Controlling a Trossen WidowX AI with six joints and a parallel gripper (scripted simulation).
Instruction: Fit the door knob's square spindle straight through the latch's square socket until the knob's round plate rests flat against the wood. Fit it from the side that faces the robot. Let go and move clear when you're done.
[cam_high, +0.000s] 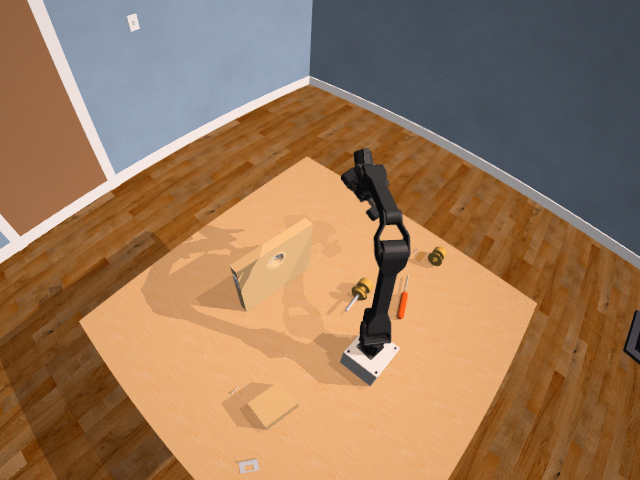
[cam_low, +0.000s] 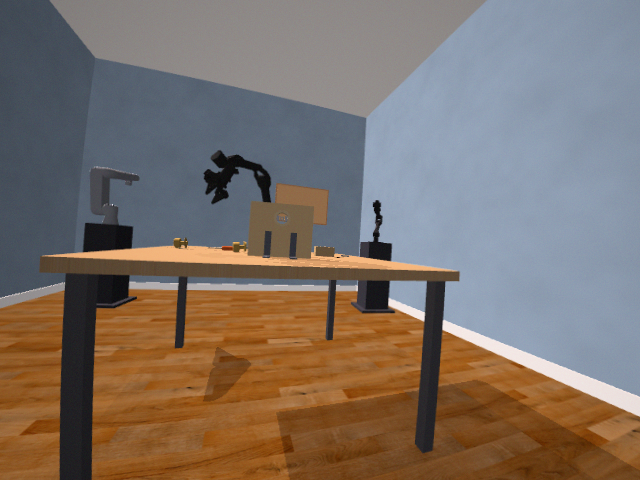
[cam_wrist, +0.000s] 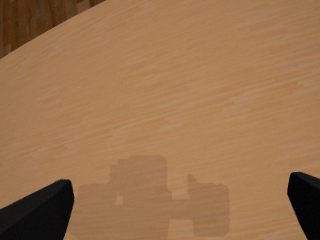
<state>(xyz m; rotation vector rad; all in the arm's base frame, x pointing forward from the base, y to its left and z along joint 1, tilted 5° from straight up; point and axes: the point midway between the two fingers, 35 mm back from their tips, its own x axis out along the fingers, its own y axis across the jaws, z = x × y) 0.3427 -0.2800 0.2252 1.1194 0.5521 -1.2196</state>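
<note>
Now: the square socket 340 mm to the left of my hand, 100 mm below it and 60 mm ahead of it. From my hand the other things lie so: upright wooden slab (340 mm to the left, 130 mm below, 60 mm ahead); then orange screwdriver (290 mm behind, 270 mm below, 10 mm to the left); then small wood block (630 mm to the left, 280 mm behind, 260 mm below).
</note>
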